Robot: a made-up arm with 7 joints.
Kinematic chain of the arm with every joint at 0, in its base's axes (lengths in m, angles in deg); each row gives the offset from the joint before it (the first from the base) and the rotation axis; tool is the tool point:
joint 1: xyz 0 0.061 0 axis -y
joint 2: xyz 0 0.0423 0 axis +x
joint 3: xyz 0 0 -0.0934 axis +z
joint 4: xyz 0 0 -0.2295 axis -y
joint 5: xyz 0 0 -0.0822 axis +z
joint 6: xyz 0 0 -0.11 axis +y
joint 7: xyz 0 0 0 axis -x
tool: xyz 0 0 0
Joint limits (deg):
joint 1: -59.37..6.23
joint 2: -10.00..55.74
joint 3: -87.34..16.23
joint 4: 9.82..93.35
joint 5: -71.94..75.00
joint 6: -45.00..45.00
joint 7: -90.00..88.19
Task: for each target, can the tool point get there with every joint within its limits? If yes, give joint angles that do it. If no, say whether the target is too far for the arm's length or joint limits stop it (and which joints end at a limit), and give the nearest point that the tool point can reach.
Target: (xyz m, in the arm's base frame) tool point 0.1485 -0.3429 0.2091
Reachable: no: joint limits stop it (at a limit: joint 1, joint 2, joint 4) | nearest point 0.0946 -0.1286 -0.2669 | short by 0.525 m
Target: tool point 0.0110 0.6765 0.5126
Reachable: no: too far | nearest point 0.1974 0.3911 -0.1104 | short by 0.710 m
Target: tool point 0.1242 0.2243 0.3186
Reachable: no: joint limits stop it (at a limit: joint 1, joint 2, joint 3, joint 4) | nearest point 0.1974 0.3911 -0.1104 | short by 0.466 m
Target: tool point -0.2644 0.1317 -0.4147
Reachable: yes | joints -43.24 10.78 -34.35 35.20 7.47 -22.80 18.15
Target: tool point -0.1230 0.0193 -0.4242
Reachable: yes | joints -31.71 4.68 -45.04 60.59 60.22 1.22 -14.77
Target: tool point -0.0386 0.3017 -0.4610
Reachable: yes | joints -12.82 29.24 -38.06 25.29 25.47 -11.98 7.49
